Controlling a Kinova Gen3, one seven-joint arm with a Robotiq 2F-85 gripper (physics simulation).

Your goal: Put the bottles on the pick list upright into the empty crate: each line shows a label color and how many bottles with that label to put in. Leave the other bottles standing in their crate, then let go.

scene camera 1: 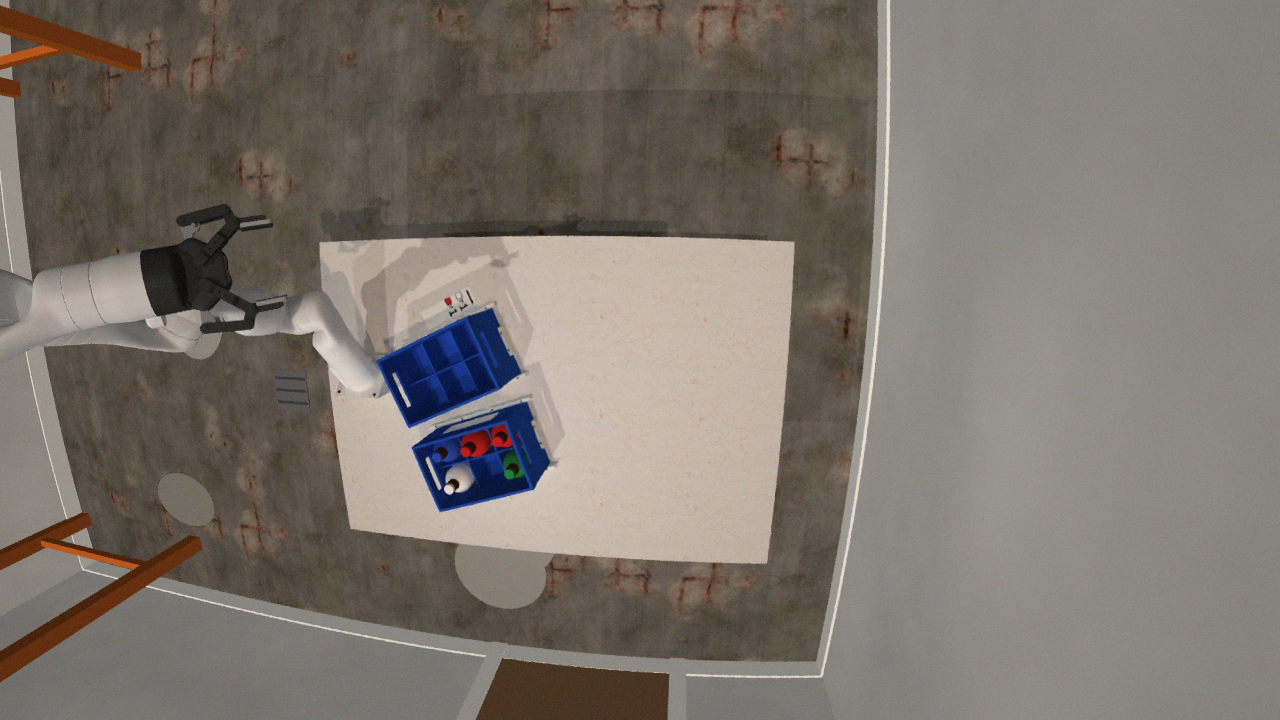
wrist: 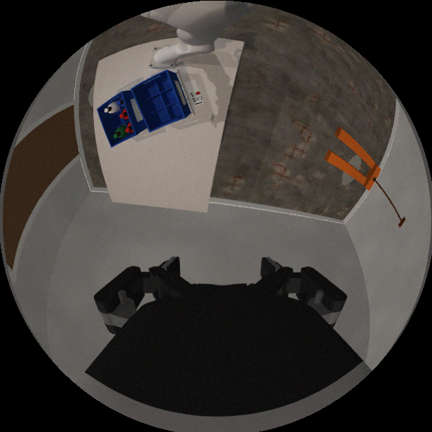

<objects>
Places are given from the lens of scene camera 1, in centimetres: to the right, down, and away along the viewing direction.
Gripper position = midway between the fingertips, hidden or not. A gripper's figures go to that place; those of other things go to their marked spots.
my gripper [scene camera 1: 279,260]: -43, -12, 57
white bottle [scene camera 1: 459,478]: -47, 31, 134
</objects>
